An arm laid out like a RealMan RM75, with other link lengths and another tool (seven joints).
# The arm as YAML. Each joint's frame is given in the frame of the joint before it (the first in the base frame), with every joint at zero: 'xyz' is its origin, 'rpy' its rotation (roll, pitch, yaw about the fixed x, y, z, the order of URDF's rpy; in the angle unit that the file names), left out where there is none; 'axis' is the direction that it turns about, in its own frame. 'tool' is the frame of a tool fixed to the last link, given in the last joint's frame.
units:
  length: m
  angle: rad
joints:
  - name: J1
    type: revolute
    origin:
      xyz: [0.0, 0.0, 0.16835]
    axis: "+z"
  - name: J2
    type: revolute
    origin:
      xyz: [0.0, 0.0, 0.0]
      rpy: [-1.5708, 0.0, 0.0]
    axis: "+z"
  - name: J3
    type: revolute
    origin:
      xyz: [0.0, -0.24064, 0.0]
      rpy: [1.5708, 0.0, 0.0]
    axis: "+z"
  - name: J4
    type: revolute
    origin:
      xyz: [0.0, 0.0, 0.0]
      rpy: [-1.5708, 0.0, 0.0]
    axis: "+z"
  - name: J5
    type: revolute
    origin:
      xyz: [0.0, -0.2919, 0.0]
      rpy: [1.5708, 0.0, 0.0]
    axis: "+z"
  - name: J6
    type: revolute
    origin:
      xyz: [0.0, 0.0, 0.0]
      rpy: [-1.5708, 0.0, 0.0]
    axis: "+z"
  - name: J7
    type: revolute
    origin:
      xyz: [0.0, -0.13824, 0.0]
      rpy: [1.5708, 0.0, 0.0]
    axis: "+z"
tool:
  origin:
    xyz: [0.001, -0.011, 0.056]
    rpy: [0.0, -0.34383, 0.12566]
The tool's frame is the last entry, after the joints.
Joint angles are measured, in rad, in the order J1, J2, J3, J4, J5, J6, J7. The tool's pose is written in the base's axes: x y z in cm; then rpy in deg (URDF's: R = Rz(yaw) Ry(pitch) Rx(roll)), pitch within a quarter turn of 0, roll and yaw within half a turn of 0. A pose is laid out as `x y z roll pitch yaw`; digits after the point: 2 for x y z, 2 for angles.
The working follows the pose.
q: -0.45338, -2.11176, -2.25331, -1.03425, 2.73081, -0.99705, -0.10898
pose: -39.64 45.84 -2.30 -158.62 -23.69 105.47
Where each joint sits with the arm in this pose, in the base's axes (m; each line is computed from the numbers above, not from the rounded line before):
J1: 0.0000 0.0000 0.1683
J2: 0.0000 0.0000 0.1683
J3: -0.1854 0.0904 0.0444
J4: -0.1854 0.0904 0.0444
J5: -0.2884 0.3571 0.1032
J6: -0.2884 0.3571 0.1032
J7: -0.3585 0.4325 0.0110
the tool: -0.3964 0.4584 -0.0230

